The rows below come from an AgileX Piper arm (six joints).
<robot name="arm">
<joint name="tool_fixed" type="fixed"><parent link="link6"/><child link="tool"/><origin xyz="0 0 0" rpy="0 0 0"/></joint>
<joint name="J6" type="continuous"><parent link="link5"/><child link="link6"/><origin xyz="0 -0.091 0" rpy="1.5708 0 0"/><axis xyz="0 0 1"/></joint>
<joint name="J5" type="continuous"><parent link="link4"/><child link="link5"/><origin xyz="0 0 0" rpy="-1.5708 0 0"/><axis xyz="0 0 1"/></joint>
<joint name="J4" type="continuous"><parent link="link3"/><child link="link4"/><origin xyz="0.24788 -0.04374 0" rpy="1.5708 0 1.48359"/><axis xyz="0 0 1"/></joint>
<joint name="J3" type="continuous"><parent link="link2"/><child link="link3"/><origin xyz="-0.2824 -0.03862 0" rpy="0 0 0"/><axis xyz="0 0 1"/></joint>
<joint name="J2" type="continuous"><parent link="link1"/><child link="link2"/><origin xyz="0 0 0" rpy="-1.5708 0 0"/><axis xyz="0 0 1"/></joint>
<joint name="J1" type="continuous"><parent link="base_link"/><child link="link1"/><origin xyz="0 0 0.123" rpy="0 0 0"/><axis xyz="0 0 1"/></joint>
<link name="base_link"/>
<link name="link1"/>
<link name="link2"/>
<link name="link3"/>
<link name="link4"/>
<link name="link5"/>
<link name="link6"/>
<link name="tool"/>
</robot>
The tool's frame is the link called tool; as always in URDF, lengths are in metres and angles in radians. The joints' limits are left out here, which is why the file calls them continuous.
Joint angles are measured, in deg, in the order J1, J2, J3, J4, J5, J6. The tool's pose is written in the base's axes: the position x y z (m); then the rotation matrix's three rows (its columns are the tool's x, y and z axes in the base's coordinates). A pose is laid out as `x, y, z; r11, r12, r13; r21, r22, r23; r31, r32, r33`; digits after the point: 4 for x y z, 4 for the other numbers.
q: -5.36, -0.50, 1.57, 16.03, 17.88, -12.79
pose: 0.0547, 0.0026, 0.1774; -0.2284, 0.0209, 0.9734; 0.0651, 0.9979, -0.0062; -0.9714, 0.0620, -0.2292
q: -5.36, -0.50, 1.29, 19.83, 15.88, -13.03
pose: 0.0553, 0.0033, 0.1825; -0.1849, 0.0220, 0.9825; 0.1236, 0.9923, 0.0010; -0.9750, 0.1216, -0.1862
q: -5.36, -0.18, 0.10, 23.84, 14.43, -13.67
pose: 0.0555, 0.0040, 0.1920; -0.1406, 0.0171, 0.9899; 0.1781, 0.9840, 0.0083; -0.9739, 0.1775, -0.1413
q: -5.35, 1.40, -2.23, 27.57, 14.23, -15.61
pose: 0.0563, 0.0051, 0.2051; -0.1202, 0.0037, 0.9927; 0.2057, 0.9784, 0.0213; -0.9712, 0.2067, -0.1184
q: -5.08, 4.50, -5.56, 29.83, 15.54, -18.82
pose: 0.0588, 0.0069, 0.2202; -0.1358, -0.0204, 0.9905; 0.1865, 0.9814, 0.0457; -0.9730, 0.1910, -0.1295
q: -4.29, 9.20, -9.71, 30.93, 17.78, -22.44
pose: 0.0643, 0.0095, 0.2368; -0.1798, -0.0580, 0.9820; 0.1388, 0.9868, 0.0837; -0.9739, 0.1513, -0.1694
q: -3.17, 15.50, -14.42, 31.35, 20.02, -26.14
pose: 0.0748, 0.0121, 0.2540; -0.2379, -0.1037, 0.9657; 0.0759, 0.9893, 0.1249; -0.9683, 0.1030, -0.2275
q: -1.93, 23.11, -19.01, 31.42, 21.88, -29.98
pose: 0.0912, 0.0146, 0.2677; -0.3080, -0.1539, 0.9388; 0.0030, 0.9867, 0.1627; -0.9514, 0.0529, -0.3035
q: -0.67, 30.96, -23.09, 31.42, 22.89, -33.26
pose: 0.1117, 0.0171, 0.2764; -0.3729, -0.2014, 0.9058; -0.0621, 0.9794, 0.1922; -0.9258, 0.0154, -0.3777
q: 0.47, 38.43, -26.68, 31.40, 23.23, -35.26
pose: 0.1337, 0.0198, 0.2809; -0.4297, -0.2373, 0.8712; -0.1053, 0.9714, 0.2126; -0.8968, -0.0004, -0.4424
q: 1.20, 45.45, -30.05, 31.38, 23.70, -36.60
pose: 0.1559, 0.0223, 0.2819; -0.4840, -0.2646, 0.8341; -0.1364, 0.9643, 0.2268; -0.8644, -0.0040, -0.5029
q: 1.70, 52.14, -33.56, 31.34, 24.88, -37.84
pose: 0.1780, 0.0252, 0.2810; -0.5369, -0.2945, 0.7906; -0.1673, 0.9556, 0.2424; -0.8269, -0.0022, -0.5623
